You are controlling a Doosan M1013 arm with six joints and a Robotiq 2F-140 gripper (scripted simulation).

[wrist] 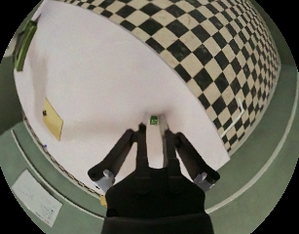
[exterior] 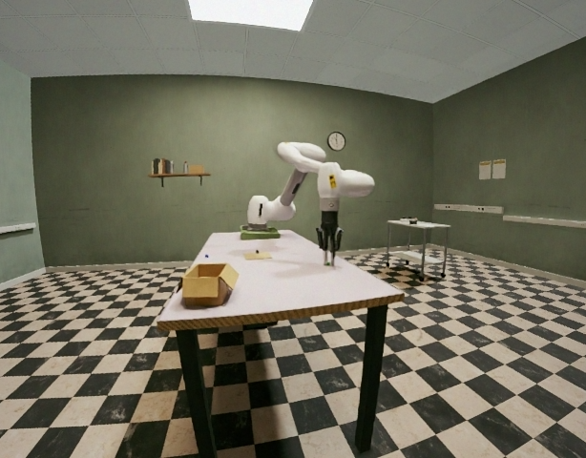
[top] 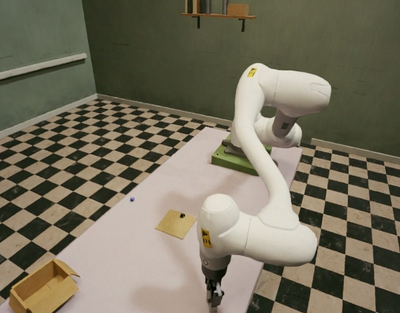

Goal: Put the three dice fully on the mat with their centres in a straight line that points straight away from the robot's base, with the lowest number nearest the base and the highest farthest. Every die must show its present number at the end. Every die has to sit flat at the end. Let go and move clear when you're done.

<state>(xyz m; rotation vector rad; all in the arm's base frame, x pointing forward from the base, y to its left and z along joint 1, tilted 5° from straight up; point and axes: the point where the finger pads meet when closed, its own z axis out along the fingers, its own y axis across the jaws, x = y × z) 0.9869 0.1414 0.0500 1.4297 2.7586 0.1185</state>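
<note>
Now: the green die 3 cm below my hand. From my hand the other things lie so: black die: 35 cm behind, 26 cm to the right, 2 cm below; cardboard box: 53 cm to the right, 19 cm ahead, 1 cm above; yellow mat: 30 cm behind, 27 cm to the right, 3 cm below.
</note>
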